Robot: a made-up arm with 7 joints. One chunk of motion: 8 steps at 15 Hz.
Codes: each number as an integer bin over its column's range. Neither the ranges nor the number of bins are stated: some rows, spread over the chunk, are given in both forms.
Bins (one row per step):
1: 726 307 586 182 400 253
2: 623 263 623 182 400 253
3: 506 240 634 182 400 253
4: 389 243 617 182 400 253
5: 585 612 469 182 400 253
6: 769 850 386 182 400 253
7: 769 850 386 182 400 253
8: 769 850 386 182 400 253
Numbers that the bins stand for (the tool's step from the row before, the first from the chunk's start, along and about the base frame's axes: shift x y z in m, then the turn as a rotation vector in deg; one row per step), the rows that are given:
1: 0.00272 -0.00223 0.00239 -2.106 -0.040 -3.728
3: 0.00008 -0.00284 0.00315 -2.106 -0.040 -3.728
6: 0.00324 0.00266 -0.00082 -2.106 -0.040 -3.728
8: 0.00324 0.00266 -0.00082 -2.106 -0.040 -3.728
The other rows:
2: 0.00148 -0.00263 0.00298 -2.106 -0.040 -3.728
4: -0.00133 -0.00281 0.00288 -2.106 -0.040 -3.728
5: 0.00103 0.00051 0.00051 -2.106 -0.040 -3.728
7: 0.00324 0.00266 -0.00082 -2.106 -0.040 -3.728

